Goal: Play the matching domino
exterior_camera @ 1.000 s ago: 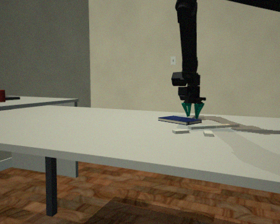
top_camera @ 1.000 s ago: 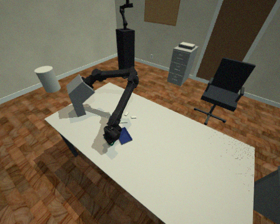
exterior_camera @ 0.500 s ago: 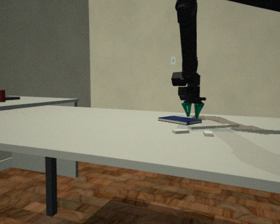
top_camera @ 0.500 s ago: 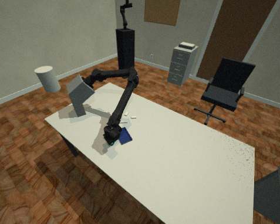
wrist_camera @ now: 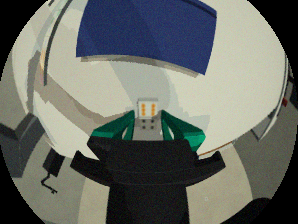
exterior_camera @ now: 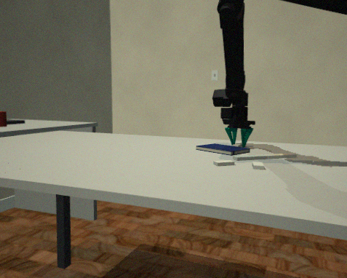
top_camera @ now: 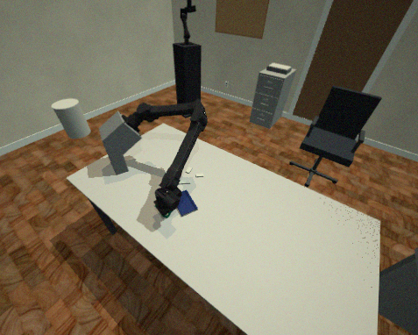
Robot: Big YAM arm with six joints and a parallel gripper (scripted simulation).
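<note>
Now: the white domino right at my hand. Also, from my hand: book (1 cm behind, 13 cm to the left).
</note>
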